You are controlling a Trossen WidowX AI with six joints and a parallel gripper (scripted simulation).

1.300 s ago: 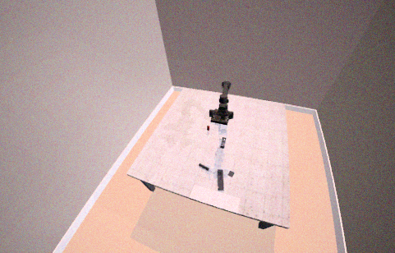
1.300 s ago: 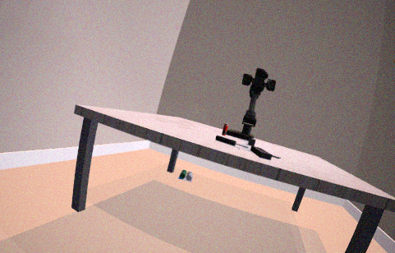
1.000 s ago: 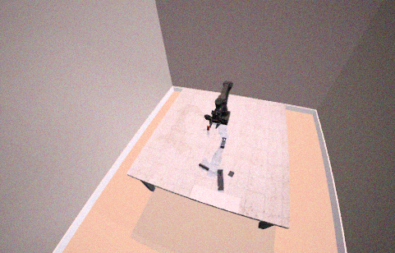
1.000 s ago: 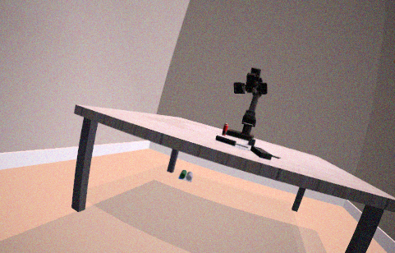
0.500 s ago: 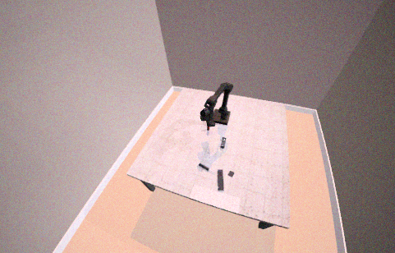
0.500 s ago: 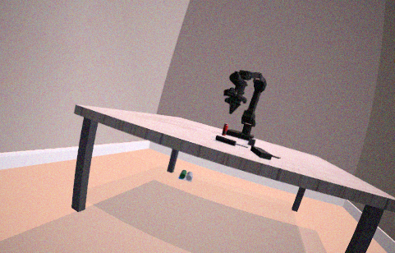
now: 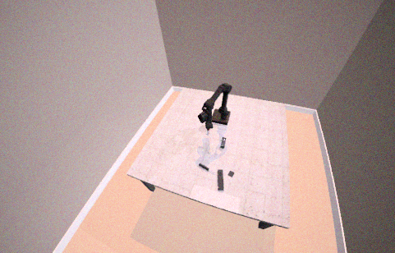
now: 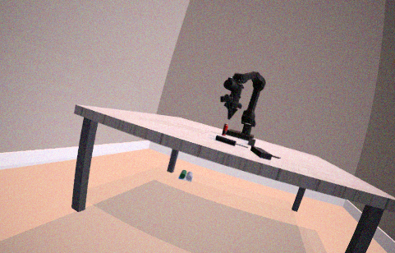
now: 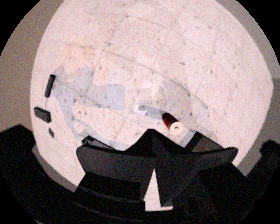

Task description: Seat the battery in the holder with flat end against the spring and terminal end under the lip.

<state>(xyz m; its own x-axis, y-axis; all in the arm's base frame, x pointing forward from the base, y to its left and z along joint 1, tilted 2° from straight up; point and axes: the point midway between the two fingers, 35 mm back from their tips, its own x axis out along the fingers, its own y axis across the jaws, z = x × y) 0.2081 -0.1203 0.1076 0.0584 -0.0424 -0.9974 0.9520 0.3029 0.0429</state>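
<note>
Right now the battery is 60 mm below my gripper tip, 50 mm behind it and 10 mm to the right of it.
</note>
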